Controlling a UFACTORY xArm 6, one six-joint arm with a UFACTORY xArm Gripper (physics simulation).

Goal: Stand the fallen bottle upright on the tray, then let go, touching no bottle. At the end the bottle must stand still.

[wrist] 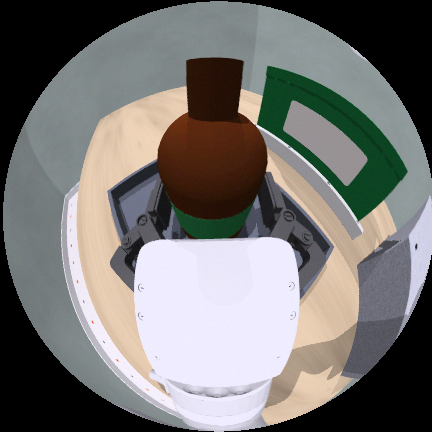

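Frame: origin at the arm's base, x ahead, y left, z up, level; metres.
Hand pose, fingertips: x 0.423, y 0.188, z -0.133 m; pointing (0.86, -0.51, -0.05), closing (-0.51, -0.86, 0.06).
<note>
Each offset is from my fingertips to the top centre of the thing. "spot": to the spot under its first point. Level surfaces: height alone.
The brown bottle {dz +0.107, dx -0.008, dy +0.007 m} (212, 155) with a green label stands upright, neck up, in the wrist view's upper middle. Its lower part reaches down into the blue-grey tray {spot: dz -0.048, dx +0.066, dy +0.088 m} (134, 201), whose raised rim shows on both sides. My gripper (214, 181) is open, with one dark finger on each side of the bottle's lower body. A narrow gap shows between the right finger and the label; on the left the finger is very close, and whether it touches is hard to tell. The bottle's base is hidden behind the white gripper housing.
The tray stands on a light wooden table {dz -0.054 m} (120, 135). A green box {spot: dz +0.055, dx +0.101, dy -0.174 m} (271, 95) with a grey panel stands at the upper right, behind a grey rail {dz -0.024, dx -0.014, dy -0.175 m} (320, 175). A dark grey block (382, 295) is at the right. A white dotted strip (75, 260) runs along the left table edge.
</note>
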